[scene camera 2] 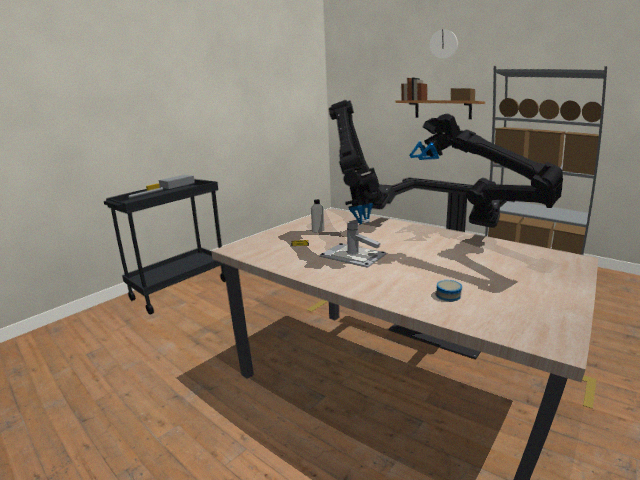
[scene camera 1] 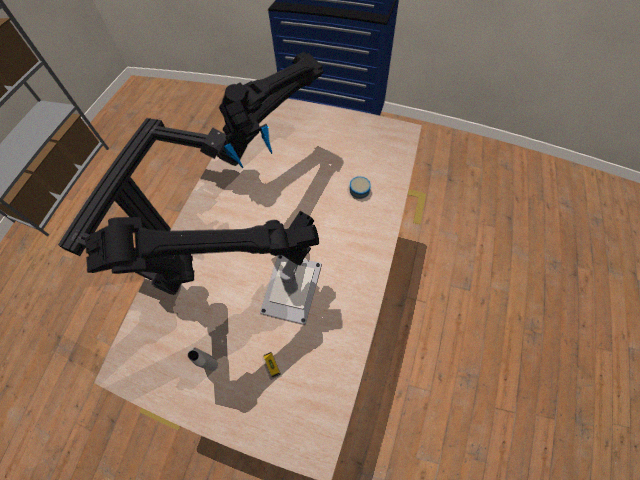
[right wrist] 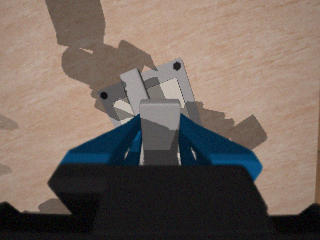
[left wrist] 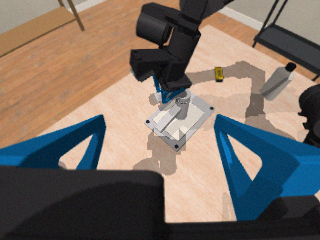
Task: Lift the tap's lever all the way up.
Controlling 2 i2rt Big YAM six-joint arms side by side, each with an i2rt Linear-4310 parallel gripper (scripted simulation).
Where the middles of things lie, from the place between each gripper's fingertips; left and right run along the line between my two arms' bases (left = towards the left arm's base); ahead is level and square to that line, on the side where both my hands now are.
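Measured from my right hand, the tap lever point(right wrist: 160, 118) is 1 cm behind, 3 cm to the right and 1 cm below. The grey tap point(scene camera 2: 352, 251) is 2 cm behind my right hand, 4 cm to the right of it and 5 cm below it, and the square base plate point(scene camera 1: 268, 308) is 2 cm behind that same right hand, 7 cm to the right of it and 16 cm below it.
As for my left hand point(scene camera 1: 257, 160), it is 15 cm short of the tap lever, 18 cm to the left of it and 26 cm above it. Seen from my left hand, the grey tap is 14 cm ahead, 20 cm to the right and 31 cm below, whereas the square base plate is 14 cm ahead of my left hand, 22 cm to the right of it and 42 cm below it.
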